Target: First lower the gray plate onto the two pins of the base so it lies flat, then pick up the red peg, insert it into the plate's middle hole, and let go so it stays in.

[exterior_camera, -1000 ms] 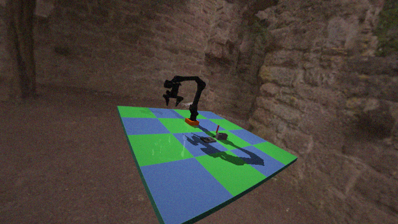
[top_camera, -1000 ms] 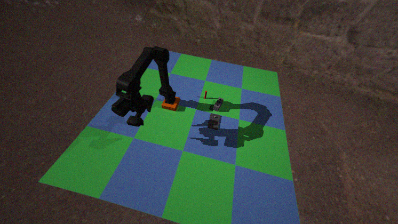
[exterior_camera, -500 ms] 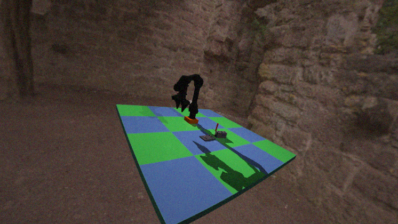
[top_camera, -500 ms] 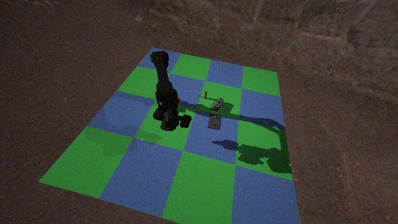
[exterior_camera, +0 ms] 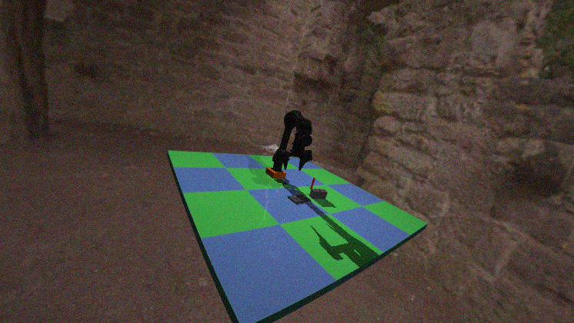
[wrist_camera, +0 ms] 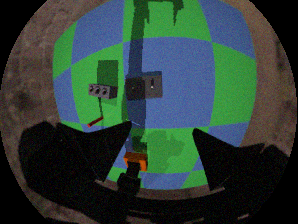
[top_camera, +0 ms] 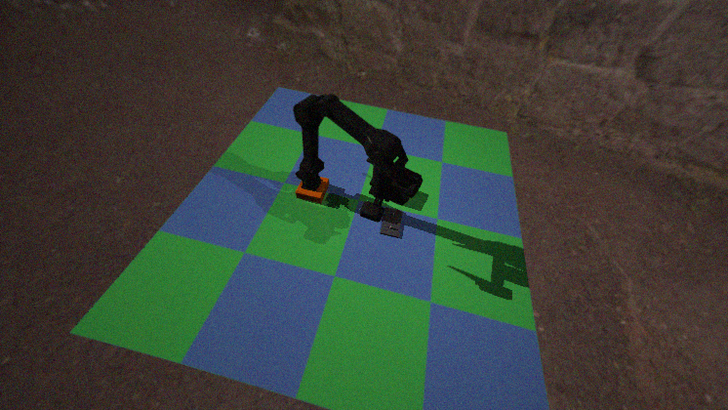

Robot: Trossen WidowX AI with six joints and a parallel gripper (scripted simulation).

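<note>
The gray plate is 60 mm ahead of my gripper tip, 200 mm to the left of it and 110 mm below it. From my gripper tip the other things lie so: red peg 60 mm behind, 250 mm to the left, 110 mm below.
</note>
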